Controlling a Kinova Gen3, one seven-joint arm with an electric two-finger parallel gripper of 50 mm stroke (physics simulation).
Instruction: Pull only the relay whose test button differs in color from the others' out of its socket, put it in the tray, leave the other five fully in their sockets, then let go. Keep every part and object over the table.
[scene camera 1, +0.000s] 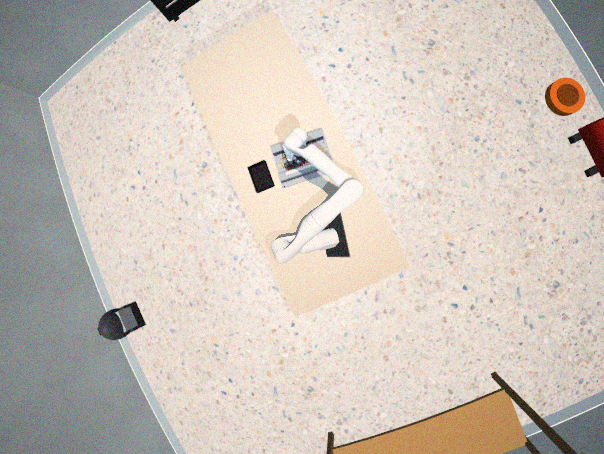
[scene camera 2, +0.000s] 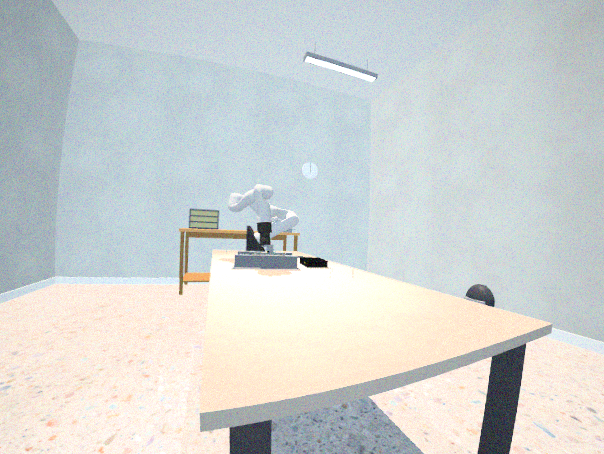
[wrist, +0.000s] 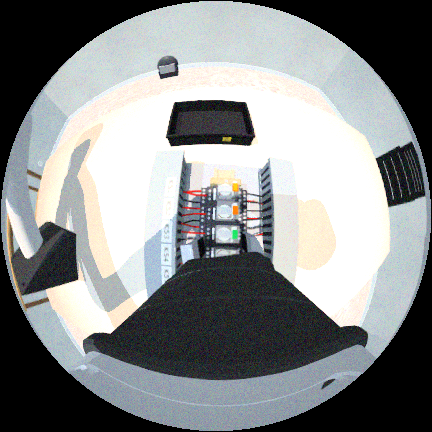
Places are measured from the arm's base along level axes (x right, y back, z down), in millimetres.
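Pixels of known places: gripper, fingertip midpoint: (wrist: 222, 242); arm's base, origin of the base link: (scene camera 1: 333, 236) (scene camera 2: 257, 239) (wrist: 32, 246).
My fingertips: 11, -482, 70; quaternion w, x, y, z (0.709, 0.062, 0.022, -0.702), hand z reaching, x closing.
Ahead of a thing's pixels: the offset from my fingertips to its top centre, as dx, dy, dz. "pt": to the spot under its first point.
In the wrist view a row of relays sits in sockets. The relay with the green test button @[-11, -5, -27] (wrist: 226, 234) is third from the tray side. The first relay @[-68, -14, -27] (wrist: 225, 190) and second relay @[-39, -10, -27] (wrist: 226, 210) have orange buttons. A fourth relay @[+17, +0, -27] (wrist: 227, 250) is partly hidden by my gripper, and the rest of the row is hidden. My gripper (wrist: 222, 242) (scene camera 2: 269, 249) is open and empty, low over the row. Its fingertips stand either side of the row, around the green-button relay's near edge; exact height is unclear. The black tray @[-238, -13, +8] (wrist: 195, 140) (scene camera 1: 261, 176) (scene camera 2: 314, 262) is beyond the row's end and holds nothing visible.
Grey slotted wire ducts @[+11, +84, -20] (wrist: 156, 187) @[+39, -81, -20] (wrist: 283, 182) run along both sides of the row, the left one labelled. Red and black wires @[pt -85, +35, +40] (wrist: 192, 192) join the sockets to the ducts. An orange-yellow part @[pt -79, -11, -26] (wrist: 225, 176) sits at the row's tray end. The arm's black base (wrist: 55, 260) stands left.
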